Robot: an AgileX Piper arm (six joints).
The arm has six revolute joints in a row. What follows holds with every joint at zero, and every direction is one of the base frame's.
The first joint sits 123 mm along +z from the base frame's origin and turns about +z.
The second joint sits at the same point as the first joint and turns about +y.
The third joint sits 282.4 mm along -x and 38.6 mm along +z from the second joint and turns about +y.
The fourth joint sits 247.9 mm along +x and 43.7 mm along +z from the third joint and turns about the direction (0.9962, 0, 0.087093).
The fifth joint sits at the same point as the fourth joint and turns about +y.
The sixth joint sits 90.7 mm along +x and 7.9 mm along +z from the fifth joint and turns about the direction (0.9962, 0, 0.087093).
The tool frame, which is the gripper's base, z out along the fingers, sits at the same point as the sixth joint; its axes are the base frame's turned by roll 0, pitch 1.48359 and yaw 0 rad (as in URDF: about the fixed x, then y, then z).
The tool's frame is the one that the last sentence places.
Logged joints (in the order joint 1, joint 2, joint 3, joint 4, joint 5, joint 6), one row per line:
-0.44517, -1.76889, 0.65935, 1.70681, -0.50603, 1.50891
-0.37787, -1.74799, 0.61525, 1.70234, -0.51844, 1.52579
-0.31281, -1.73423, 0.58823, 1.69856, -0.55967, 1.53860
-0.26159, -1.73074, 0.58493, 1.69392, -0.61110, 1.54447
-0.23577, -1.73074, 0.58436, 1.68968, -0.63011, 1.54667
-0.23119, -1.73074, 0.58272, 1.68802, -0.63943, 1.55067
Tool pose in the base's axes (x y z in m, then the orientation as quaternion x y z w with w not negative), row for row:
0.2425, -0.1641, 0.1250, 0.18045, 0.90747, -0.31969, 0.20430
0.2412, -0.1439, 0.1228, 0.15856, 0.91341, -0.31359, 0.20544
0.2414, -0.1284, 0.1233, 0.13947, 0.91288, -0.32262, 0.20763
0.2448, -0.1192, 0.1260, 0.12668, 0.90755, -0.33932, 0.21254
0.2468, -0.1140, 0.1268, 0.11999, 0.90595, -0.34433, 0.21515
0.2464, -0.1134, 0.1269, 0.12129, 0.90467, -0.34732, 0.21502
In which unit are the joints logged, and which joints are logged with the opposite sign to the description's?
The joints are logged in radians. Opposite sign: joint 2, joint 3, joint 4, joint 5.
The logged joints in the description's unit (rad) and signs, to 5 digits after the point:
-0.44517, 1.76889, -0.65935, -1.70681, 0.50603, 1.50891
-0.37787, 1.74799, -0.61525, -1.70234, 0.51844, 1.52579
-0.31281, 1.73423, -0.58823, -1.69856, 0.55967, 1.53860
-0.26159, 1.73074, -0.58493, -1.69392, 0.61110, 1.54447
-0.23577, 1.73074, -0.58436, -1.68968, 0.63011, 1.54667
-0.23119, 1.73074, -0.58272, -1.68802, 0.63943, 1.55067

